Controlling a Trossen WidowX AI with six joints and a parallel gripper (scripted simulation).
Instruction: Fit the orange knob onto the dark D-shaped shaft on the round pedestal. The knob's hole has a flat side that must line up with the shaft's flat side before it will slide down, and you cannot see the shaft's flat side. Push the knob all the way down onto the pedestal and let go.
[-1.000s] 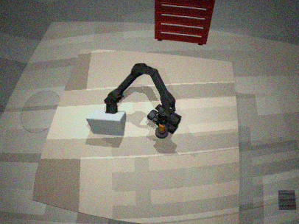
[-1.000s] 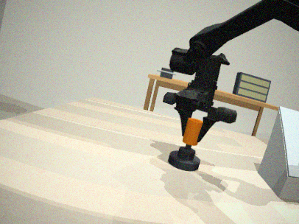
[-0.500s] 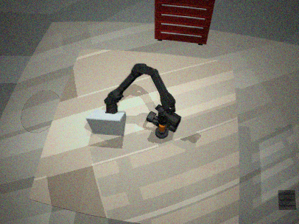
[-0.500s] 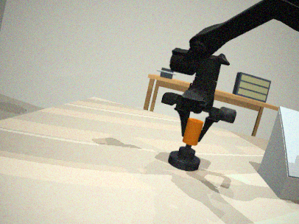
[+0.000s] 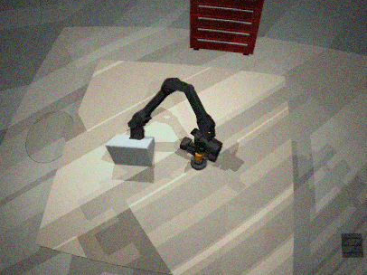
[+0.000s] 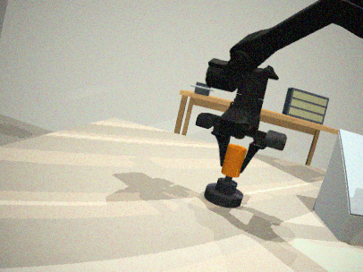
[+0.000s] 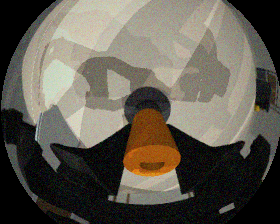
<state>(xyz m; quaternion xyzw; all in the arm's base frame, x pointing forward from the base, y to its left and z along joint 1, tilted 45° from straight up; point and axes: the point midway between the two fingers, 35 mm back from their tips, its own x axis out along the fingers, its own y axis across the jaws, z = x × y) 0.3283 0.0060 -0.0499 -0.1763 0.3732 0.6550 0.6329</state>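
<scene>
My gripper tip is 2 cm below the orange knob. The rest, counted from my gripper tip: dark round pedestal 4 cm below.
</scene>
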